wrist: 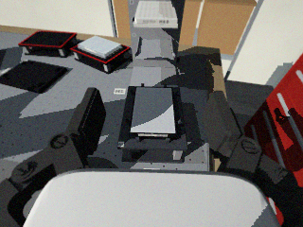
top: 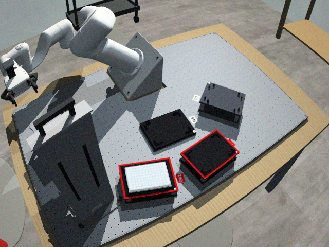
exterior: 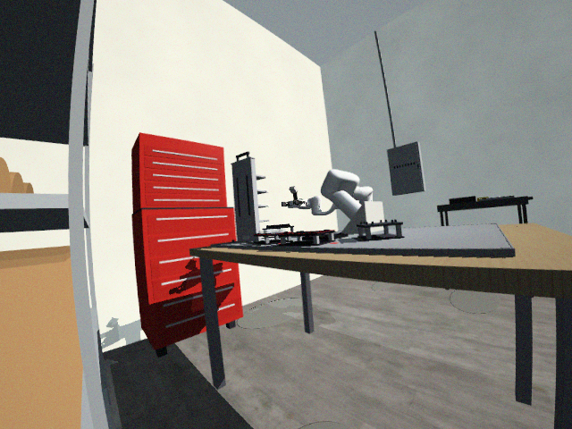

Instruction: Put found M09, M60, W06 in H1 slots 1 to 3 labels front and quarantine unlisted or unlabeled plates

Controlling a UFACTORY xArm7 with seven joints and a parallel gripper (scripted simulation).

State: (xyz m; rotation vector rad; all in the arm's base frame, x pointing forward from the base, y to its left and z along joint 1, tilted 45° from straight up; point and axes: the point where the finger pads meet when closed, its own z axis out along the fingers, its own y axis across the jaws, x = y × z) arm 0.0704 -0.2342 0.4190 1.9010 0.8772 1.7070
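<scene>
Right now the dark-framed plate is 130 mm ahead of my hand, 20 mm to the left of it and 140 mm below it. Round my hand: handle: 380 mm ahead, 60 mm to the left, 240 mm above; plate hotel H1: 380 mm ahead, 60 mm to the left; white well plate: 390 mm ahead, 250 mm to the left, 160 mm below.
</scene>
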